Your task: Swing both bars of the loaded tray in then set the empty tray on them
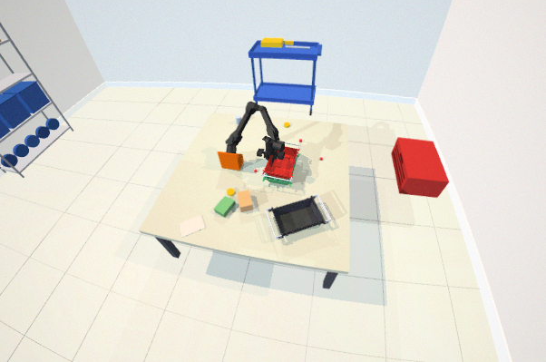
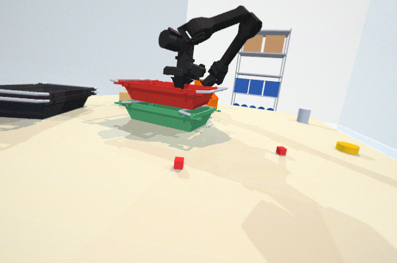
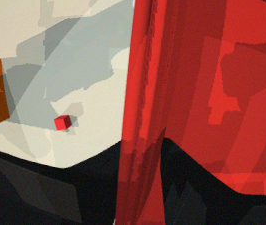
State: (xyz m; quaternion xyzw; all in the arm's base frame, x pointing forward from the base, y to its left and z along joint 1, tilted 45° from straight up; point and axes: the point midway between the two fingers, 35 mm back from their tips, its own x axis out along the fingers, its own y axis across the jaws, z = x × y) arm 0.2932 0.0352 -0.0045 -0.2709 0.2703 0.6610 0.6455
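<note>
Right now the red tray is 8 cm ahead of my gripper tip and 3 cm above it. Round my gripper tip: peach block 32 cm to the right, 9 cm behind, 5 cm below; then green block 39 cm to the right, 21 cm behind, 6 cm below; then pale card 57 cm to the right, 37 cm behind, 8 cm below.
</note>
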